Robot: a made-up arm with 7 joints. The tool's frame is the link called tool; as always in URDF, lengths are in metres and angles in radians. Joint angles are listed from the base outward.
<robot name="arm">
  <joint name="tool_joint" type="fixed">
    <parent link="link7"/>
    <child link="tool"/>
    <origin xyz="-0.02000 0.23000 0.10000" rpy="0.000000 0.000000 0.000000"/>
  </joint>
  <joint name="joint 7" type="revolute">
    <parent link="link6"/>
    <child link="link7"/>
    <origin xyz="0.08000 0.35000 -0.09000" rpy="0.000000 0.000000 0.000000"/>
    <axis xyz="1 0 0"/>
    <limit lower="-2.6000" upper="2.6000"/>
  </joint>
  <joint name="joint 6" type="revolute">
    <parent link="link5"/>
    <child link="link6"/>
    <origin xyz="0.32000 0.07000 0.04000" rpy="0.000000 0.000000 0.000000"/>
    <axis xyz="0 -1 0"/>
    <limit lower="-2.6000" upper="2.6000"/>
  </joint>
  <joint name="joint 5" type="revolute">
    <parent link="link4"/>
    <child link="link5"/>
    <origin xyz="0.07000 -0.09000 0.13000" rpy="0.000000 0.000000 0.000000"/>
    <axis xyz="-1 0 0"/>
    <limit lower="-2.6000" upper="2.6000"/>
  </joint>
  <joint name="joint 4" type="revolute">
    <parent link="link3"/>
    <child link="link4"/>
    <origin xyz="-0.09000 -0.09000 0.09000" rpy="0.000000 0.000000 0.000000"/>
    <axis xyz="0 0 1"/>
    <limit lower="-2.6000" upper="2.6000"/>
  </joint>
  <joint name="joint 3" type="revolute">
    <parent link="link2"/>
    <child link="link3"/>
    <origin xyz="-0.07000 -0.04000 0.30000" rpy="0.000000 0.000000 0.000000"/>
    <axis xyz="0 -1 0"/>
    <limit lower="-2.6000" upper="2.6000"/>
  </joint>
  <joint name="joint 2" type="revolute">
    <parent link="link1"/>
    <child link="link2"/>
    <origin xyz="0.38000 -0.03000 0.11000" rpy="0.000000 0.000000 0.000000"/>
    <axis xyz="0 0 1"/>
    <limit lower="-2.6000" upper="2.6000"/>
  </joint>
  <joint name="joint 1" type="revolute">
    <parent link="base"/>
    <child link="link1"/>
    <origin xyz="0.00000 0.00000 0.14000" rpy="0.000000 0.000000 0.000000"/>
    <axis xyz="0 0 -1"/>
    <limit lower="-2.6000" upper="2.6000"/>
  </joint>
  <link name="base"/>
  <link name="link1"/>
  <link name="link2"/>
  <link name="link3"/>
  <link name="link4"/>
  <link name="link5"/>
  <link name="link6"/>
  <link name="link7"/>
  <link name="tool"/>
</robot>
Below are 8 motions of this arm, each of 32 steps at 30 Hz.
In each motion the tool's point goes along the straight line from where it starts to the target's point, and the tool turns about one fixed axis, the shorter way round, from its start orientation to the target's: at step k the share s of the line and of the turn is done. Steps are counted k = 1, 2, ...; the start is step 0. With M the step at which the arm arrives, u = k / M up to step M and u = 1 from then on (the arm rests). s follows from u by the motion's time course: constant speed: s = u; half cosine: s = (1 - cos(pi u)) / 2; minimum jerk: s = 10 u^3 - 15 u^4 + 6 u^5.
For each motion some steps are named. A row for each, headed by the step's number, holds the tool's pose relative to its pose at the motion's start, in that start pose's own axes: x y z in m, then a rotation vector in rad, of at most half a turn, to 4 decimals.
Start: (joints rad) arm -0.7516 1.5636 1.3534 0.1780 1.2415 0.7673 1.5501
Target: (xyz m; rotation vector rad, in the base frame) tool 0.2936 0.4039 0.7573 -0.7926 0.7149 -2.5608
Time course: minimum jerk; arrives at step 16
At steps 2, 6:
2: -0.0028 -0.0029 -0.0007 0.0066 0.0058 0.0008
6: -0.0488 -0.0498 -0.0115 0.1134 0.0995 0.0130

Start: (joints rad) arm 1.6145 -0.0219 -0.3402 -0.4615 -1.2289 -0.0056 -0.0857
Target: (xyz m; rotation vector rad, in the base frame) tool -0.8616 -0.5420 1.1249 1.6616 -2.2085 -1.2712
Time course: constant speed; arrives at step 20
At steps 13, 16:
13: -0.0016 -0.2951 0.3154 0.8596 0.0584 -0.0670
16: -0.0020 -0.3632 0.3881 1.0579 0.0719 -0.0824

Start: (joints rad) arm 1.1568 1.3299 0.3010 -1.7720 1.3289 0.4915 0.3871
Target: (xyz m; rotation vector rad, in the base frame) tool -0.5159 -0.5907 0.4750 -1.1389 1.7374 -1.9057
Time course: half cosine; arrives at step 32
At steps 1, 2, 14, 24, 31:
1: -0.0013 -0.0016 -0.0003 -0.0028 0.0024 -0.0015
2: -0.0052 -0.0065 -0.0011 -0.0111 0.0097 -0.0058
14: -0.2194 -0.2715 -0.0442 -0.4636 0.4064 -0.2439
24: -0.4652 -0.5758 -0.0938 -0.9831 0.8620 -0.5173
31: -0.5438 -0.6730 -0.1096 -1.1491 1.0075 -0.6046

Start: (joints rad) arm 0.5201 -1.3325 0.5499 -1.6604 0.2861 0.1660 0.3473
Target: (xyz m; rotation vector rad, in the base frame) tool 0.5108 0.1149 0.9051 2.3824 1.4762 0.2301
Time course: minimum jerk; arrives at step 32
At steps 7, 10, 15, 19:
7: -0.0464 -0.0346 0.0306 0.1120 -0.1391 0.0074
10: -0.1140 -0.0848 0.0751 0.2749 -0.3414 0.0181
15: -0.2796 -0.2081 0.1843 0.6744 -0.8374 0.0444
19: -0.4253 -0.3166 0.2804 1.0259 -1.2738 0.0676

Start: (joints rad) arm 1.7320 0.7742 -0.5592 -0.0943 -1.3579 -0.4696 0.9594
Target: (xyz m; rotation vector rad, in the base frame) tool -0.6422 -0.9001 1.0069 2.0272 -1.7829 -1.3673
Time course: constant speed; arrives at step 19
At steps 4, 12, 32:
4: -0.1249 -0.0087 0.0769 0.0924 -0.1229 0.1637
12: -0.3748 -0.0262 0.2306 0.2772 -0.3686 0.4912
32: -0.5935 -0.0414 0.3651 0.4389 -0.5837 0.7777

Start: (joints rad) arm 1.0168 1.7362 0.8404 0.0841 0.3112 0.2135 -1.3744
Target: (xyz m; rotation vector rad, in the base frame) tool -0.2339 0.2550 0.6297 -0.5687 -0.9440 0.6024
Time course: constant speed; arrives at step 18
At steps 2, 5, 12, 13, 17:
2: -0.0147 -0.0222 0.0487 0.1019 0.0077 0.0486
5: -0.0367 -0.0556 0.1218 0.2548 0.0191 0.1216
12: -0.0881 -0.1335 0.2924 0.6114 0.0460 0.2917
13: -0.0955 -0.1446 0.3168 0.6624 0.0498 0.3160
17: -0.1248 -0.1891 0.4143 0.8662 0.0651 0.4133

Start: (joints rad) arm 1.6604 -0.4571 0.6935 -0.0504 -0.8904 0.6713 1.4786
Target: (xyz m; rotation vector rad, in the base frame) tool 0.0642 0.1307 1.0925 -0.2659 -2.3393 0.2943
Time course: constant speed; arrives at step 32
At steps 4, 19, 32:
4: -0.0195 0.0238 -0.0066 0.0166 -0.0156 0.0375
19: -0.0926 0.1131 -0.0313 0.0787 -0.0742 0.1783
32: -0.1559 0.1904 -0.0526 0.1326 -0.1250 0.3002

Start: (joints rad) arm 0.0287 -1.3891 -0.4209 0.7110 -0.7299 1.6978 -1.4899
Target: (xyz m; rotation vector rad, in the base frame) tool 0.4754 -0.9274 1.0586 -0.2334 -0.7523 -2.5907
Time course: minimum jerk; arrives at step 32
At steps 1, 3, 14, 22, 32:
1: 0.0002 0.0000 -0.0001 0.0001 0.0001 -0.0002
3: 0.0040 -0.0001 -0.0026 0.0033 0.0014 -0.0041
14: 0.2163 -0.0058 -0.1401 0.1779 0.0771 -0.2189
22: 0.4617 -0.0123 -0.2992 0.3799 0.1647 -0.4675
32: 0.5631 -0.0151 -0.3648 0.4633 0.2009 -0.5701

